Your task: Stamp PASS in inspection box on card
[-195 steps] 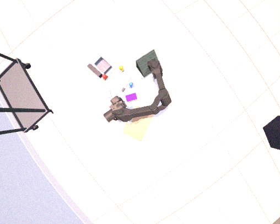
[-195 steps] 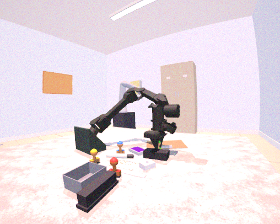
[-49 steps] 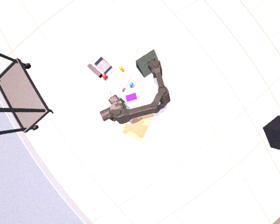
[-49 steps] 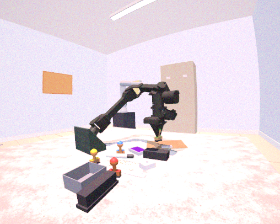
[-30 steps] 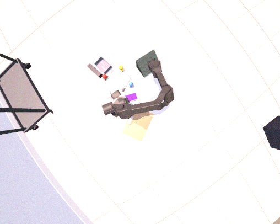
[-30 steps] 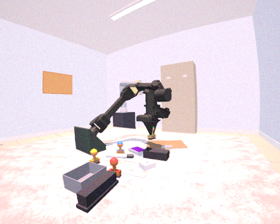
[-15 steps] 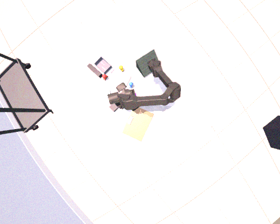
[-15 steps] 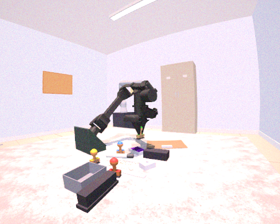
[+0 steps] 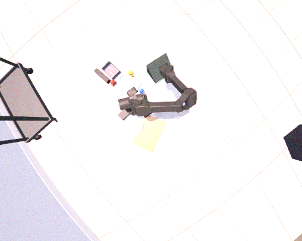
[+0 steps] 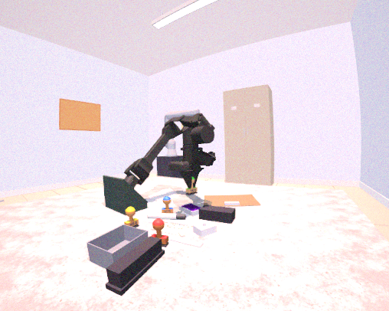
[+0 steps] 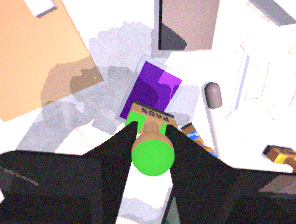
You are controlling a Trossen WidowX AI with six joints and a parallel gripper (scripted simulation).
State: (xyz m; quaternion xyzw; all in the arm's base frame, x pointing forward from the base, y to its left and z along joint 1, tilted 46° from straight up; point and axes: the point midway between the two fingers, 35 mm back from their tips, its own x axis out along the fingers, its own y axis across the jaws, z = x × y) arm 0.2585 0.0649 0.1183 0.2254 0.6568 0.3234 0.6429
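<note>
The purple ink pad lies 80 mm below my gripper tip. The rest, counted from my gripper tip: green-knobbed stamp: right at my gripper tip; marker: 100 mm to the right, 80 mm below, 10 mm behind; blue-knobbed stamp: 80 mm to the right, 70 mm below, 50 mm behind.
</note>
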